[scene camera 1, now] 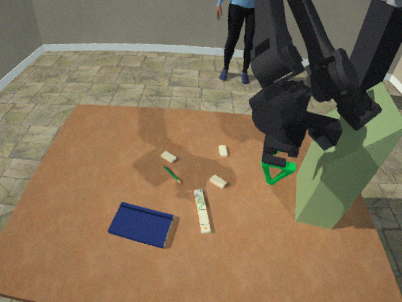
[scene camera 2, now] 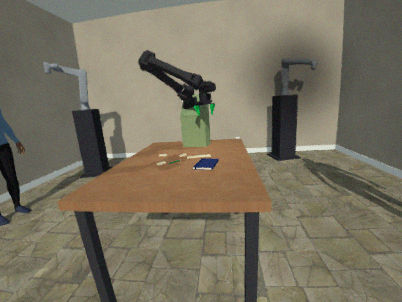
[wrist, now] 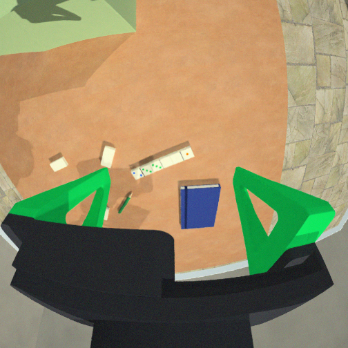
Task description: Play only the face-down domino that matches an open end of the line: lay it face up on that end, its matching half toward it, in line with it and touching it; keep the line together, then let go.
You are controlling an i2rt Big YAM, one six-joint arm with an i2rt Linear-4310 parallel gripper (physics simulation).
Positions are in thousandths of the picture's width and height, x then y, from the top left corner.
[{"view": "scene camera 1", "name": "my gripper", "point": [675, 558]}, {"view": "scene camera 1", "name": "blue book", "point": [377, 753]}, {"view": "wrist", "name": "my gripper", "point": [493, 501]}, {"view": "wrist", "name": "blue book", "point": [570, 585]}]
